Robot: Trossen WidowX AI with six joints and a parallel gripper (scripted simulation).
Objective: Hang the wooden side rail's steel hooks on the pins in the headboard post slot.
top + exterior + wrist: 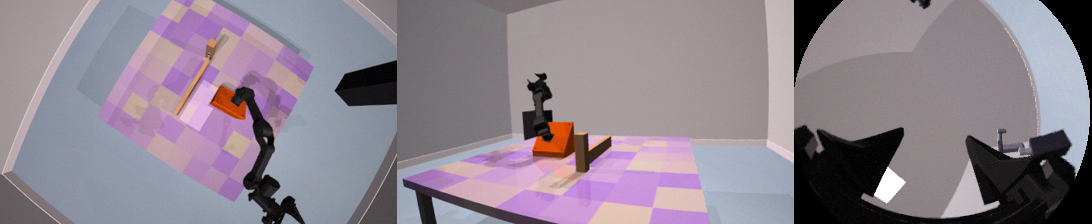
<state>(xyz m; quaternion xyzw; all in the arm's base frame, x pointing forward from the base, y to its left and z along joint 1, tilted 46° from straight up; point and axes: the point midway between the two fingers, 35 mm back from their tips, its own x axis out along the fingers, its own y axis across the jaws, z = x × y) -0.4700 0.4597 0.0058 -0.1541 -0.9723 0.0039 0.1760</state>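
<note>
My gripper tip is now 79 cm short of the wooden headboard post, 49 cm to the left of it and 45 cm above it.
</note>
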